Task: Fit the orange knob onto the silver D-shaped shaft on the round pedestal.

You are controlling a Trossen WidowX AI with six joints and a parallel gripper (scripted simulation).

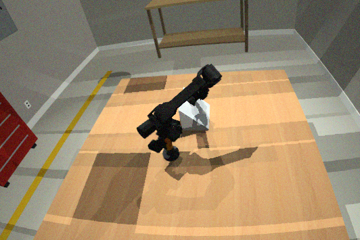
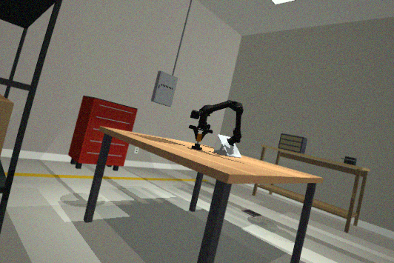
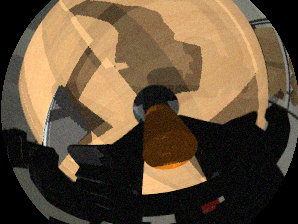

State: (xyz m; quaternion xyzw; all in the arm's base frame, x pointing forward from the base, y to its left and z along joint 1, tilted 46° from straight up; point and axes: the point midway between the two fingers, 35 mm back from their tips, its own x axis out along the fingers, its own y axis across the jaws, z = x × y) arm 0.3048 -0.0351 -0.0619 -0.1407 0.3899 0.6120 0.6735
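Right now the dark round pedestal is 40 mm below my gripper tip. The rest, counted from my gripper tip: orange knob 30 mm above.
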